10 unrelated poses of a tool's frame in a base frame.
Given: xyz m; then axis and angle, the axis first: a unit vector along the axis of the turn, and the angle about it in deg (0 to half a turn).
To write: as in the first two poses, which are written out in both.
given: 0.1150 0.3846 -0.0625 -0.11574 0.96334 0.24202 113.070
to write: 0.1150 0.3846 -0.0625 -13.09 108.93 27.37
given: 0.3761 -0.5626 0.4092 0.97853 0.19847 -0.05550 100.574
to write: 0.3761 -0.5626 0.4092 98.42 19.96 -5.58
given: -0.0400 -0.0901 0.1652 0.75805 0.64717 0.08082 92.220
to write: -0.0400 -0.0901 0.1652 69.91 59.68 7.45
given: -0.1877 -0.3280 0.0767 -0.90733 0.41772 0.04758 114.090
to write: -0.1877 -0.3280 0.0767 -103.52 47.66 5.43
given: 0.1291 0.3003 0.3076 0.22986 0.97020 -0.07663 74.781
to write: 0.1291 0.3003 0.3076 17.19 72.55 -5.73
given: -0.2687 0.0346 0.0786 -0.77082 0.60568 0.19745 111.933
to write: -0.2687 0.0346 0.0786 -86.28 67.80 22.10
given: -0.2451 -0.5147 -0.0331 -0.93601 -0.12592 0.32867 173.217
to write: -0.2451 -0.5147 -0.0331 -162.13 -21.81 56.93
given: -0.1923 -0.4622 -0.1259 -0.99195 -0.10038 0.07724 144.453
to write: -0.1923 -0.4622 -0.1259 -143.29 -14.50 11.16
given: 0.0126 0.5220 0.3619 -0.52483 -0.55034 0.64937 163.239
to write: 0.0126 0.5220 0.3619 -85.67 -89.84 106.00
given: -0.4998 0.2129 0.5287 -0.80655 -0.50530 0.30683 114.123
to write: -0.4998 0.2129 0.5287 -92.05 -57.67 35.02
